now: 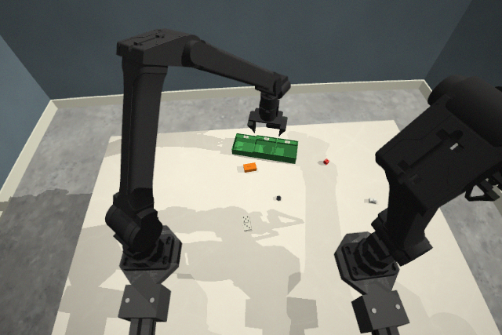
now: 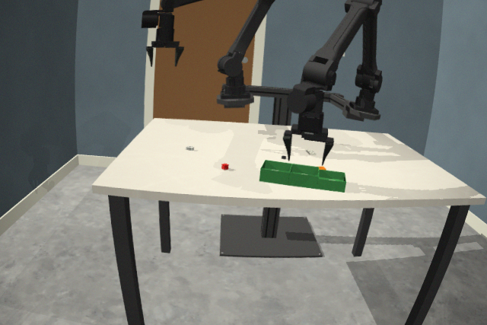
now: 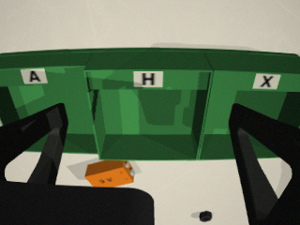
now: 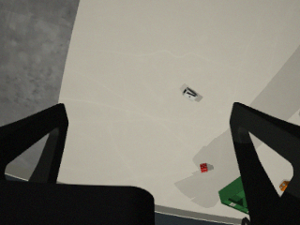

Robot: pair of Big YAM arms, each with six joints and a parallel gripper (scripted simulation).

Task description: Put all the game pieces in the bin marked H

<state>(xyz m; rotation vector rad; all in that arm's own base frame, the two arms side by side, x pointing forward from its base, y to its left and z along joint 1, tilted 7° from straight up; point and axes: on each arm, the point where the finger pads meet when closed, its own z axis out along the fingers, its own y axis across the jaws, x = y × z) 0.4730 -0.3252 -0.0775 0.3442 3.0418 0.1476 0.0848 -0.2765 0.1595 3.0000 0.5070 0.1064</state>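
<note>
My left hand is 330 mm past the white domino, 70 mm above it and 60 mm to the right of it. The rest, counted from my left hand: green bin row 60 mm below, 30 mm behind; then orange block 120 mm behind, 70 mm below, 50 mm to the left; then black piece 240 mm behind, 70 mm below, 40 mm to the right.
</note>
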